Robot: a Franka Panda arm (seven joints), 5 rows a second.
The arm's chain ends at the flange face. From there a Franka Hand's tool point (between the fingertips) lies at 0.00 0.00 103.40 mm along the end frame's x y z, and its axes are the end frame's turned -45 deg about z.
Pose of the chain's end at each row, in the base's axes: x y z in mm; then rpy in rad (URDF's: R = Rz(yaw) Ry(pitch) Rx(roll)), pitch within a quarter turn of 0, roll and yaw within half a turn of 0:
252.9 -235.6 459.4 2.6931 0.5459 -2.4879
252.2 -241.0 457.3 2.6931 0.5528 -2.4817
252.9 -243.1 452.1 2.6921 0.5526 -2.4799
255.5 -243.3 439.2 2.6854 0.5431 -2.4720
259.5 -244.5 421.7 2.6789 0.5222 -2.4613
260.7 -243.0 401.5 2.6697 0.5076 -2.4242
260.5 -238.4 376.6 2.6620 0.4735 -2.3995
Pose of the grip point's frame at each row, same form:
264.0 -170.6 379.8 -3.0060 0.6805 -1.5269
263.4 -175.6 378.0 -2.9987 0.6844 -1.5161
263.9 -177.6 372.8 -2.9995 0.6850 -1.5143
264.8 -177.8 359.7 -3.0138 0.6843 -1.5120
266.3 -179.6 341.5 -3.0399 0.6767 -1.5144
263.5 -178.2 321.0 -3.0611 0.6746 -1.4860
259.1 -175.0 295.0 -3.1010 0.6596 -1.4824

